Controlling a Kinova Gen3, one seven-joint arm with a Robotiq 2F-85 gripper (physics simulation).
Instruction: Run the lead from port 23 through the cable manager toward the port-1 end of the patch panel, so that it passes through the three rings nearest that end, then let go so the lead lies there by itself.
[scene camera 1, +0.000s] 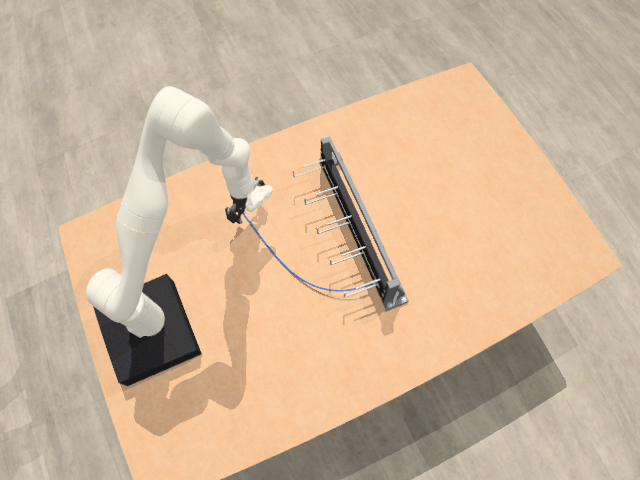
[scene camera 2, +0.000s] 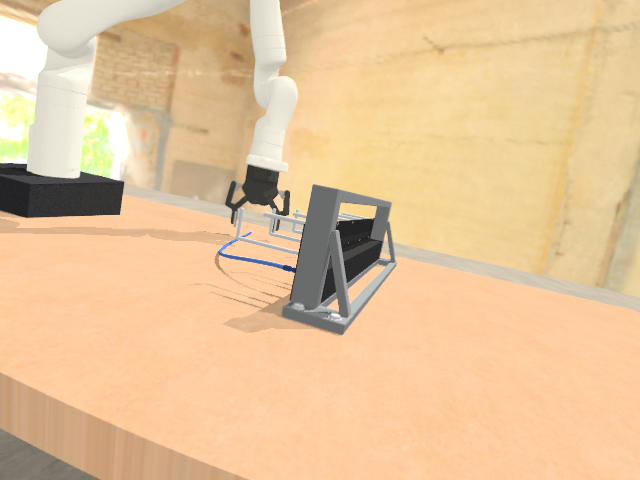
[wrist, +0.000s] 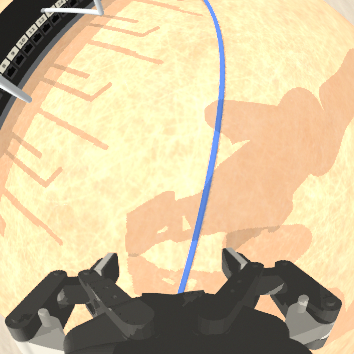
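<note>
The blue lead (scene camera 1: 292, 272) (scene camera 2: 253, 258) (wrist: 222, 75) curves from the near end of the patch panel (scene camera 1: 369, 227) (wrist: 32, 31) toward the gripper. It hangs outside the tips of the three rings (scene camera 1: 309, 172) (scene camera 1: 320, 198) (scene camera 1: 333, 226) nearest the far, port-1 end. Near its plug, it runs below the lower bar of the nearest ring (scene camera 2: 268, 245). My gripper (scene camera 1: 247, 200) (scene camera 2: 256, 223) (wrist: 169, 262) is open, out in front of the far rings. In the wrist view the lead runs between the spread fingers, its end hidden by the gripper body; in scene camera 2 its end shows just below the fingertips.
The panel's grey end post (scene camera 2: 310, 248) and slanted brace (scene camera 2: 339, 273) stand on the wooden table (scene camera 1: 465, 180) (scene camera 2: 439, 361). The rings stick out from the panel toward the arm. The arm's black base (scene camera 1: 180, 330) (scene camera 2: 74, 198) stands at the table's left side.
</note>
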